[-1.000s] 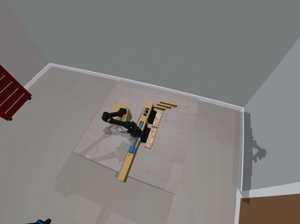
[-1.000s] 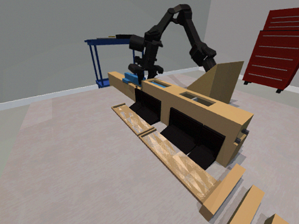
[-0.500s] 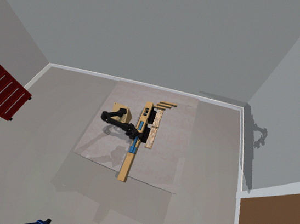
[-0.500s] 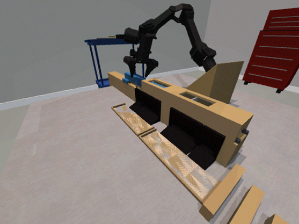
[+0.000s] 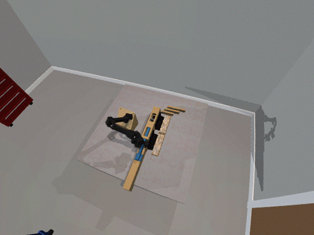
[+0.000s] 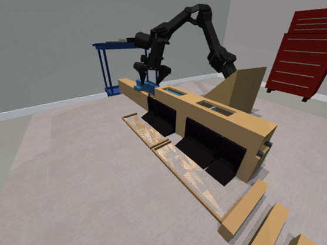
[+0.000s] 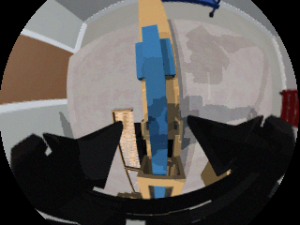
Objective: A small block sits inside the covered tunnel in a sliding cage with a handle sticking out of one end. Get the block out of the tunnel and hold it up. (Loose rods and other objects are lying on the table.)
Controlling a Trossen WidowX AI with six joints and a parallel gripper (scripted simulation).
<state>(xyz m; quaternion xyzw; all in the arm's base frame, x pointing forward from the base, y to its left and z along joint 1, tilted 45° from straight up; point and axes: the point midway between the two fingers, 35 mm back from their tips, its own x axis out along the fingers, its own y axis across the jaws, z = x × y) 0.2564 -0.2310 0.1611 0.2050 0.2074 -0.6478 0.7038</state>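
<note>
The tan covered tunnel lies 20 mm ahead of my gripper tip, 80 mm to the left of it and 70 mm below it.
</note>
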